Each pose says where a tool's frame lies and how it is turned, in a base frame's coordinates. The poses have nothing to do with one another.
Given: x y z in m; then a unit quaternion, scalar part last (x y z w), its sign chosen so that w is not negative.
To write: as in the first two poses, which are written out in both.
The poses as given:
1: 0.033 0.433 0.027 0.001 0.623 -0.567 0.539
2: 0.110 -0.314 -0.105 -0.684 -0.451 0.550 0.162
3: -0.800 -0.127 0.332 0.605 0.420 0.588 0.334
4: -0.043 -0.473 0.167 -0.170 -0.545 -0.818 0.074
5: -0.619 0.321 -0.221 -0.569 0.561 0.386 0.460
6: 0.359 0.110 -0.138 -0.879 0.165 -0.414 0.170
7: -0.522 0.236 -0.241 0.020 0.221 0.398 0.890
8: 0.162 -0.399 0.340 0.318 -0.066 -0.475 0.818
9: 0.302 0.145 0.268 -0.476 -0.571 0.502 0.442
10: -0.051 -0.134 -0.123 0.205 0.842 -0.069 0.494
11: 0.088 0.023 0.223 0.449 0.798 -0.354 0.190
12: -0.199 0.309 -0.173 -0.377 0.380 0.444 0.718
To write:
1: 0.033 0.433 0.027 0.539 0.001 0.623 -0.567
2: 0.110 -0.314 -0.105 0.162 -0.684 -0.451 0.550
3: -0.800 -0.127 0.332 0.334 0.605 0.420 0.588
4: -0.043 -0.473 0.167 0.074 -0.170 -0.545 -0.818
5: -0.619 0.321 -0.221 0.460 -0.569 0.561 0.386
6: 0.359 0.110 -0.138 0.170 -0.879 0.165 -0.414
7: -0.522 0.236 -0.241 0.890 0.020 0.221 0.398
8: 0.162 -0.399 0.340 0.818 0.318 -0.066 -0.475
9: 0.302 0.145 0.268 0.442 -0.476 -0.571 0.502
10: -0.051 -0.134 -0.123 0.494 0.205 0.842 -0.069
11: 0.088 0.023 0.223 0.190 0.449 0.798 -0.354
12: -0.199 0.309 -0.173 0.718 -0.377 0.380 0.444
